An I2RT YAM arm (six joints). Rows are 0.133 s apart.
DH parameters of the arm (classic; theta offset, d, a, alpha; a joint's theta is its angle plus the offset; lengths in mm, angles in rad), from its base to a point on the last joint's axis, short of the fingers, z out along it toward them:
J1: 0 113.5 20 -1.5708
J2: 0 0 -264 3.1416
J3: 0.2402 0 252.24 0
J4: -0.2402 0 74 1.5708
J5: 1.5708 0 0 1.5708
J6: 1.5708 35.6 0 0
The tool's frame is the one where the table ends.
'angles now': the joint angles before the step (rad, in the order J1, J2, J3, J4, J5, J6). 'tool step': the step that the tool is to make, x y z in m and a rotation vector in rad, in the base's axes. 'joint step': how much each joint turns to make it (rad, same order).
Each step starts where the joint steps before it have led.
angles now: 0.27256 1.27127 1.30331 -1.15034 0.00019 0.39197
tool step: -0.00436 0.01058 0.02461 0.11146 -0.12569 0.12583
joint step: 0.03242 -0.03588 0.04384 0.07020 -0.10835 -0.04503
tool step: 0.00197 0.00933 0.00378 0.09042 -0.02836 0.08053
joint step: 0.02060 0.00117 0.00005 0.05568 -0.09765 -0.00304
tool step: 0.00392 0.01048 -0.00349 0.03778 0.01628 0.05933
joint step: 0.02824 0.02365 0.00001 0.02097 -0.05149 0.00039
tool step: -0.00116 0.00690 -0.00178 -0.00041 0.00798 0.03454
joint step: 0.02708 0.00725 -0.00040 -0.00113 -0.00649 -0.00460
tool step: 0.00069 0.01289 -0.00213 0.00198 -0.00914 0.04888
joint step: 0.04653 0.01641 0.00000 0.02480 -0.00001 -0.00305
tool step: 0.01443 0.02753 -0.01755 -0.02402 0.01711 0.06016
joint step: 0.07097 0.08732 -0.00005 0.06143 0.01756 0.00039
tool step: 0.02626 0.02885 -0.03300 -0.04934 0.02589 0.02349
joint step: 0.04462 0.13926 0.00041 0.09192 0.03662 0.00038
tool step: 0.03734 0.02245 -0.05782 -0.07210 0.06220 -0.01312
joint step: 0.00306 0.20182 0.00154 0.10950 0.03357 -0.00114
